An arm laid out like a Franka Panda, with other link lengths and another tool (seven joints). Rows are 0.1 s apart.
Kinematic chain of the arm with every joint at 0, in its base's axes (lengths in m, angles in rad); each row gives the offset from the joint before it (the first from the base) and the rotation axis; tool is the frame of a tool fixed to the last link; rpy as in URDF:
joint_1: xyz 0 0 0.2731 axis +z
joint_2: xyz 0 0 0 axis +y
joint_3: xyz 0 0 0.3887 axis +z
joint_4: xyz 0.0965 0 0 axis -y
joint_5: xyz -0.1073 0 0.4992 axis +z
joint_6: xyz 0 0 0 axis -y
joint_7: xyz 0.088 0 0 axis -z
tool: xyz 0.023 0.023 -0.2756 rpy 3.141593 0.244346 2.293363
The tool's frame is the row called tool.
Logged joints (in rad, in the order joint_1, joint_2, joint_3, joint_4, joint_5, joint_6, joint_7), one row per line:
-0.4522, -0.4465, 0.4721, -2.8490, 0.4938, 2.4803, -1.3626
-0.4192, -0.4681, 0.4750, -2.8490, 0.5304, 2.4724, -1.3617
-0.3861, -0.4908, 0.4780, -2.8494, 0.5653, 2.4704, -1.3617
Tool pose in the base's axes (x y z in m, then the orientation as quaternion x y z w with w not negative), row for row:
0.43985, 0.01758, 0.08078, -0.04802, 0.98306, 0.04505, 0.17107
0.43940, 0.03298, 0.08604, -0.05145, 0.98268, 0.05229, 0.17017
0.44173, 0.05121, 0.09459, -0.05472, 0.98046, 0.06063, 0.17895
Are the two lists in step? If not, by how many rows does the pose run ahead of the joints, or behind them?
The pose runs 1 row behind the joints: the pose in row i belongs to the joints in row i - 1.
